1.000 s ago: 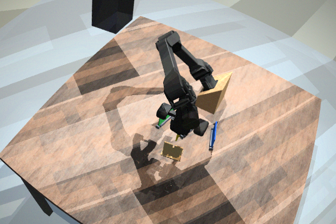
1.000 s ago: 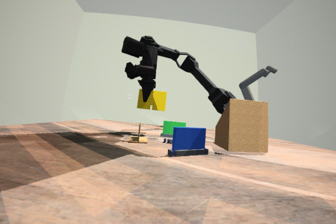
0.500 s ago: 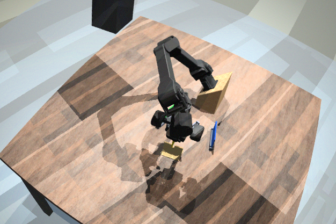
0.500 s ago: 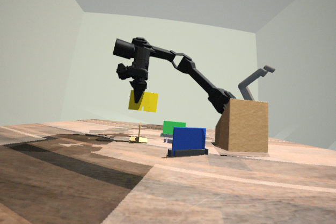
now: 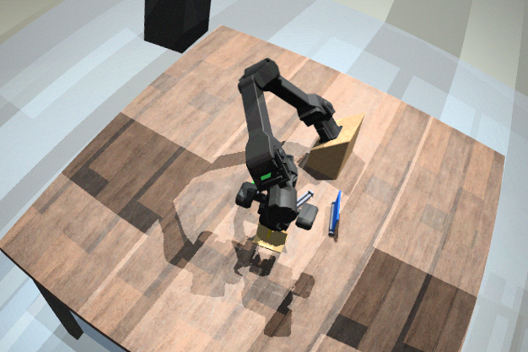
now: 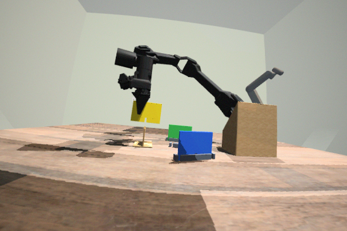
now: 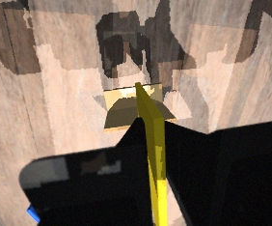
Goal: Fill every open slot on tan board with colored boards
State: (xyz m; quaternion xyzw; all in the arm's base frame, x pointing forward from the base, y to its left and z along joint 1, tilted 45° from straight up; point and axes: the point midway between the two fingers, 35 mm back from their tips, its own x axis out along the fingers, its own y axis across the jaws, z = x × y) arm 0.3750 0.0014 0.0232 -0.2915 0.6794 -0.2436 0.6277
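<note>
Right now the tan board is 8 cm below my gripper tip and 2 cm behind it. From my gripper tip the other things lie so: blue board (17 cm behind, 12 cm to the left, 8 cm below); green board (16 cm behind, 10 cm to the right, 8 cm below); yellow board (2 cm behind).
</note>
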